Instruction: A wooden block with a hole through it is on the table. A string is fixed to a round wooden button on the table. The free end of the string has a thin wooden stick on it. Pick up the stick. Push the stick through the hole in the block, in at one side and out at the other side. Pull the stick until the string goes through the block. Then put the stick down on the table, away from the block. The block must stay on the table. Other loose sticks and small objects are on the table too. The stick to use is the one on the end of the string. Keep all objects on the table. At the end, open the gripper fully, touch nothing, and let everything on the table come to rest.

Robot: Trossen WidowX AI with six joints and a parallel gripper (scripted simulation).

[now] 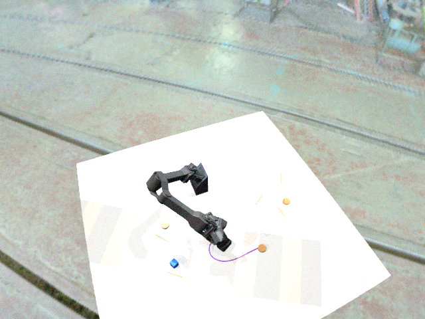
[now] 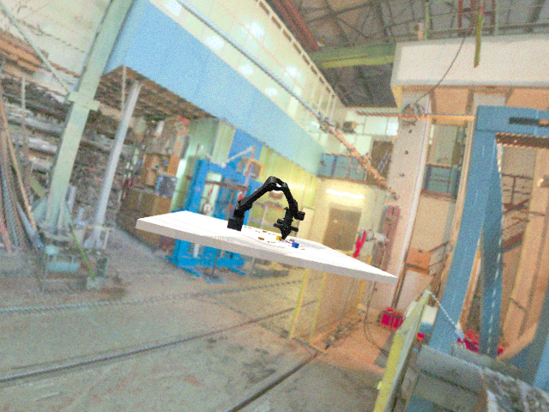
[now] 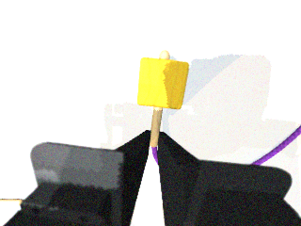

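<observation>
The thin wooden stick is 1 cm behind my gripper tip and 1 cm to the left of it. The rest, counted from my gripper tip: blue cube: 4 cm ahead, 20 cm to the right; yellow wooden block: 2 cm behind, 4 cm to the left; round button: 11 cm ahead, 21 cm to the left, 1 cm below.
</observation>
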